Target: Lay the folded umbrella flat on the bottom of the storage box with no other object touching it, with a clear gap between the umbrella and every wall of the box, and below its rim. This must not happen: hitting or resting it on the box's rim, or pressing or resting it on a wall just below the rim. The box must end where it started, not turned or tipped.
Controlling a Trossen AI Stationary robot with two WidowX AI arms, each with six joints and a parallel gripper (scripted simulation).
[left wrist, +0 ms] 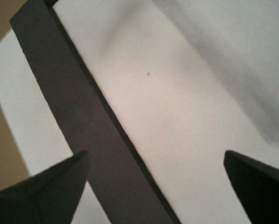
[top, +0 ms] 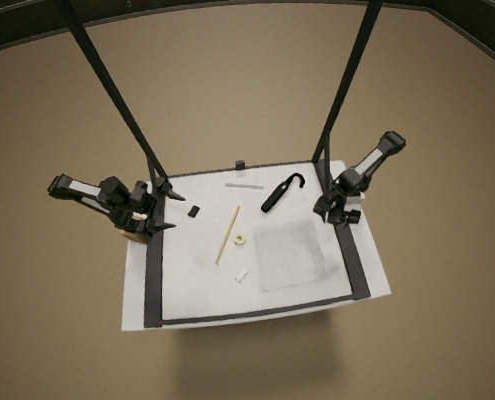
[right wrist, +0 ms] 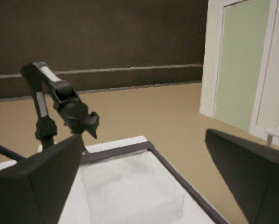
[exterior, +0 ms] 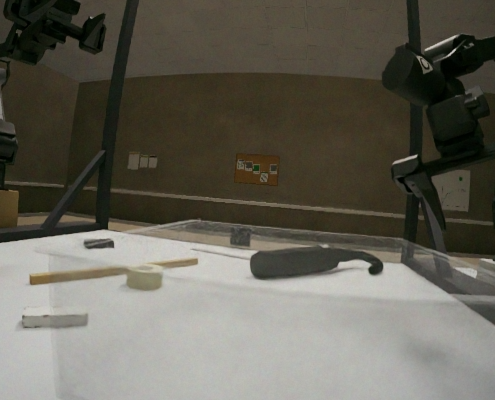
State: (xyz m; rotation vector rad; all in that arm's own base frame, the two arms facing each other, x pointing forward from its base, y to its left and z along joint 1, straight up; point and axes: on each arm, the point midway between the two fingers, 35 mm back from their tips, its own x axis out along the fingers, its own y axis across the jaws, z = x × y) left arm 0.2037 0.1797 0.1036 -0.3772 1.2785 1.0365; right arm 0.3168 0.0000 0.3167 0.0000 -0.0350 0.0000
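The folded black umbrella lies 240 mm behind my left hand, 140 mm to the right of it and 140 mm below it. Round my left hand: white block: 110 mm ahead, 420 mm to the right, 150 mm below; clear storage box: 80 mm ahead, 210 mm to the right, 110 mm below; wooden stick: 90 mm behind, 460 mm to the right, 150 mm below.
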